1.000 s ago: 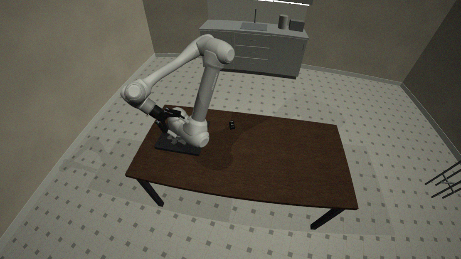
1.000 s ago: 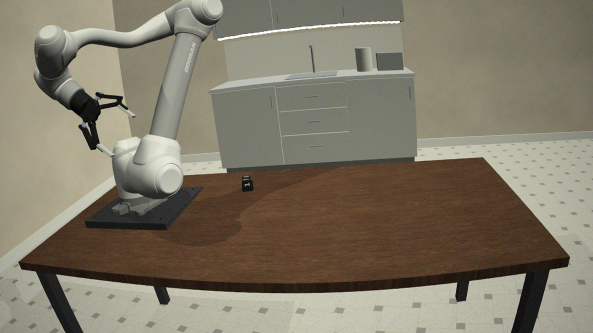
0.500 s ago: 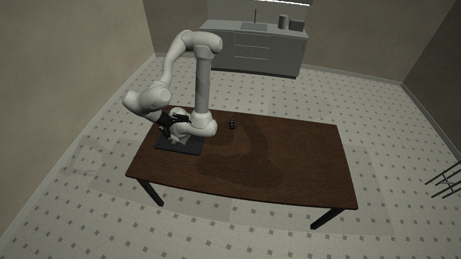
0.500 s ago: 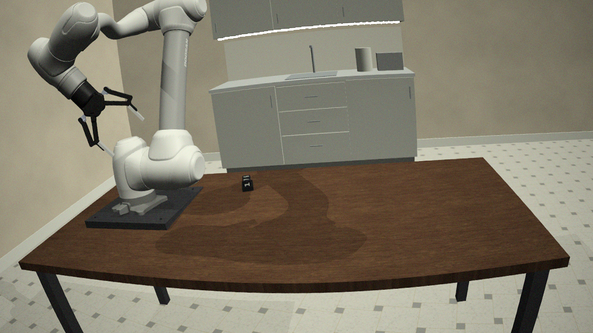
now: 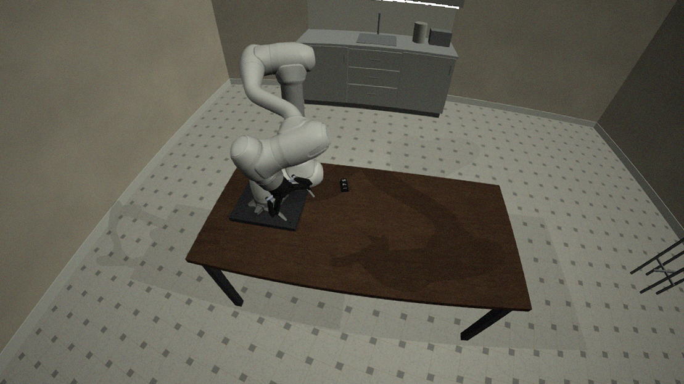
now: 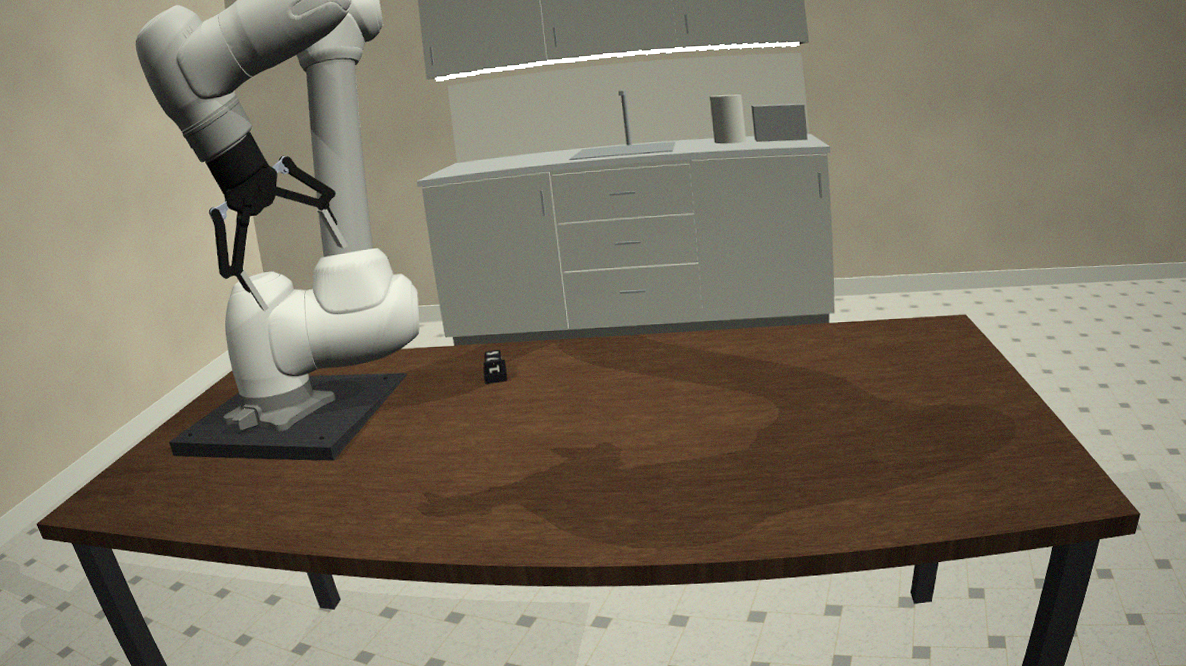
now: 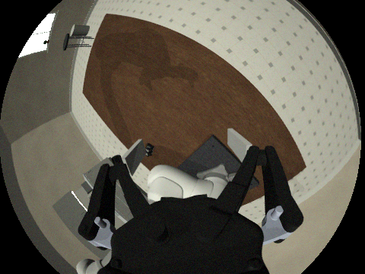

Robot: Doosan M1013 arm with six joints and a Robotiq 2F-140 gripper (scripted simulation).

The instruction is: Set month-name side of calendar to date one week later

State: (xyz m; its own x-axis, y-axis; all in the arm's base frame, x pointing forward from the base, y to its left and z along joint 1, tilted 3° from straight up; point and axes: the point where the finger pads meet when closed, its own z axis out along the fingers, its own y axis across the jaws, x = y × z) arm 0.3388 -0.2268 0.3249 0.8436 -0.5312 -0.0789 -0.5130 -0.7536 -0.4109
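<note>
The dark tray lies 2 cm ahead of my hand, 48 cm to the left of it and 35 cm below it.
</note>
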